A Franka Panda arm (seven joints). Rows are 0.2 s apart.
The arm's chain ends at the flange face. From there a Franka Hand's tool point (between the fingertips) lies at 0.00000 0.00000 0.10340 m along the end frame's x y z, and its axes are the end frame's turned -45 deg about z.
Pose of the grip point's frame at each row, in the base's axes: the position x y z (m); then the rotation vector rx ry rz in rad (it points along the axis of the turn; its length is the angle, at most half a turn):
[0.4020, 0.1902, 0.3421, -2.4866, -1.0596, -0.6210]
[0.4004, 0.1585, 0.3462, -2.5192, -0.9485, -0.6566]
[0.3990, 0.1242, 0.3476, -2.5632, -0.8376, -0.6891]
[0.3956, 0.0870, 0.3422, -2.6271, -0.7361, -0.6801]
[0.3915, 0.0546, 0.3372, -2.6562, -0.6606, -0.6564]
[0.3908, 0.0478, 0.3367, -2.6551, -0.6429, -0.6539]
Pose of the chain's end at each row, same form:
[0.3761, 0.1397, 0.4285, -2.6040, -0.0264, -0.3623]
[0.3702, 0.1082, 0.4314, -2.5858, 0.0843, -0.3919]
[0.3643, 0.0759, 0.4322, -2.5775, 0.1985, -0.4254]
[0.3589, 0.0430, 0.4283, -2.5968, 0.3118, -0.4307]
[0.3550, 0.0123, 0.4242, -2.5990, 0.3900, -0.4117]
[0.3543, 0.0052, 0.4235, -2.5924, 0.4054, -0.4070]

